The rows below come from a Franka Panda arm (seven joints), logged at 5 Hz.
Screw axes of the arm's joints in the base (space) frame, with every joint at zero. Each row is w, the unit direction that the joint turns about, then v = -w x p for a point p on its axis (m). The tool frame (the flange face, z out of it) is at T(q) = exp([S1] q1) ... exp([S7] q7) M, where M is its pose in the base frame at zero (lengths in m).
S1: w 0 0 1 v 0 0 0
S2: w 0 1 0 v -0.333 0 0
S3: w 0 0 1 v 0 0 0
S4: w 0 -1 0 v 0.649 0 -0.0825
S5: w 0 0 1 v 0 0 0
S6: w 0 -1 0 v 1.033 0 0
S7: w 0 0 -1 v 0 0.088 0
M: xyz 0.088 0 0.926 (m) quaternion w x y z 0 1 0 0
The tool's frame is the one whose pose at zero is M.
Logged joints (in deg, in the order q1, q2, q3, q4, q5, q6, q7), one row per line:
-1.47 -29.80 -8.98 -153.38 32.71 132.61 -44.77
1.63 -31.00 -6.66 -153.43 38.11 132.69 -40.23
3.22 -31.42 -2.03 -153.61 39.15 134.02 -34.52
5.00 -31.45 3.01 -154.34 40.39 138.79 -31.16
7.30 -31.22 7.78 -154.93 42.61 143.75 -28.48
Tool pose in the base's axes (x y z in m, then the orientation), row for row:
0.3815 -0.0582 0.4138 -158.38 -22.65 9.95
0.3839 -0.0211 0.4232 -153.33 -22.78 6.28
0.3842 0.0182 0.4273 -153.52 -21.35 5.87
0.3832 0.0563 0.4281 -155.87 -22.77 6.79
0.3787 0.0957 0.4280 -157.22 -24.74 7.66
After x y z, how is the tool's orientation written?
As angles about the fixed x, y, z axes (roll, pitch, yaw), in degrees.
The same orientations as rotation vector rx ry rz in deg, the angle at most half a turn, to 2 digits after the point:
-153.17 -19.25 -28.22
-149.25 -15.35 -28.20
-149.93 -14.37 -26.51
-151.58 -15.56 -28.67
-152.04 -16.95 -31.39

